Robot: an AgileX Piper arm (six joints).
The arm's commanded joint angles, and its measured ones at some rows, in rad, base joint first. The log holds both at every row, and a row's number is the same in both.
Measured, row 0: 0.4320 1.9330 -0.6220 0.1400 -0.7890 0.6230
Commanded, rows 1 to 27: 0.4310 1.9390 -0.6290 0.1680 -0.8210 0.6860; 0.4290 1.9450 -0.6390 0.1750 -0.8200 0.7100; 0.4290 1.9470 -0.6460 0.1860 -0.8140 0.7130; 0.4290 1.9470 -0.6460 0.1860 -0.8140 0.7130; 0.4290 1.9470 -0.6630 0.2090 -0.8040 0.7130; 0.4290 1.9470 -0.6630 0.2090 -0.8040 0.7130; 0.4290 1.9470 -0.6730 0.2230 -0.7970 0.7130; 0.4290 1.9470 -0.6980 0.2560 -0.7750 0.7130; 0.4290 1.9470 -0.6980 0.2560 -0.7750 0.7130; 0.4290 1.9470 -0.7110 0.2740 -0.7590 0.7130; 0.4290 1.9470 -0.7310 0.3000 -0.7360 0.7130; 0.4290 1.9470 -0.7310 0.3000 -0.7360 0.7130; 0.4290 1.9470 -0.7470 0.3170 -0.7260 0.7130; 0.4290 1.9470 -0.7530 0.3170 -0.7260 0.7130; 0.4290 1.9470 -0.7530 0.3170 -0.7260 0.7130; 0.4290 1.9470 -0.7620 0.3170 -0.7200 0.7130; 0.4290 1.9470 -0.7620 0.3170 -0.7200 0.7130; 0.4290 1.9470 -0.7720 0.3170 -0.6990 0.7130; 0.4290 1.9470 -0.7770 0.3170 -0.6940 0.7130; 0.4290 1.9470 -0.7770 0.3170 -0.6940 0.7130; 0.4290 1.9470 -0.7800 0.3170 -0.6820 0.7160; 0.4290 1.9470 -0.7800 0.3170 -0.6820 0.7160; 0.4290 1.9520 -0.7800 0.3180 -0.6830 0.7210; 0.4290 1.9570 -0.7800 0.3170 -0.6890 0.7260; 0.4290 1.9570 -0.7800 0.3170 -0.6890 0.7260; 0.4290 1.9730 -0.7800 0.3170 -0.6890 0.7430; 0.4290 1.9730 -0.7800 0.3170 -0.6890 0.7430
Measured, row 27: 0.4320 1.9600 -0.7710 0.3240 -0.6730 0.7230
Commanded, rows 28 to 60: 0.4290 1.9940 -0.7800 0.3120 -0.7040 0.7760; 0.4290 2.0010 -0.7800 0.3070 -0.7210 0.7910; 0.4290 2.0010 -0.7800 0.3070 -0.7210 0.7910; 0.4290 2.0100 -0.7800 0.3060 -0.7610 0.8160; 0.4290 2.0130 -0.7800 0.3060 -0.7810 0.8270; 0.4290 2.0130 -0.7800 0.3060 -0.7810 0.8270; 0.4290 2.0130 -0.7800 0.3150 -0.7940 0.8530; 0.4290 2.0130 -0.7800 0.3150 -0.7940 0.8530; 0.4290 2.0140 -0.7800 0.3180 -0.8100 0.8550; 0.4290 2.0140 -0.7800 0.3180 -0.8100 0.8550; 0.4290 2.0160 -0.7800 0.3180 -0.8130 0.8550; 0.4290 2.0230 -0.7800 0.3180 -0.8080 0.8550; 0.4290 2.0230 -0.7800 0.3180 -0.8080 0.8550; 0.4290 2.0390 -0.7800 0.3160 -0.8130 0.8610; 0.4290 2.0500 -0.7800 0.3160 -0.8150 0.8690; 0.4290 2.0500 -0.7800 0.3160 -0.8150 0.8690; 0.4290 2.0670 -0.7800 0.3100 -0.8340 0.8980; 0.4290 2.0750 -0.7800 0.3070 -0.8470 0.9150; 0.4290 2.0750 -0.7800 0.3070 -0.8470 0.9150; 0.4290 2.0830 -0.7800 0.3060 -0.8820 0.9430; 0.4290 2.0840 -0.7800 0.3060 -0.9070 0.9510; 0.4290 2.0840 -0.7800 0.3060 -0.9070 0.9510; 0.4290 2.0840 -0.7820 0.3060 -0.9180 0.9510; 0.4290 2.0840 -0.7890 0.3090 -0.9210 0.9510; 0.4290 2.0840 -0.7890 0.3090 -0.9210 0.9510; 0.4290 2.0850 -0.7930 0.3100 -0.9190 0.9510; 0.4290 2.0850 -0.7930 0.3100 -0.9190 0.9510; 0.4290 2.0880 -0.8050 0.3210 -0.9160 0.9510; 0.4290 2.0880 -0.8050 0.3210 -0.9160 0.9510; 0.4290 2.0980 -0.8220 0.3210 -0.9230 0.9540; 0.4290 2.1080 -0.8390 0.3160 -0.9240 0.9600; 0.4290 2.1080 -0.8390 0.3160 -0.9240 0.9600; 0.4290 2.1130 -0.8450 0.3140 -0.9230 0.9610
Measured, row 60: 0.4340 2.1100 -0.7990 0.3130 -0.8510 0.9560
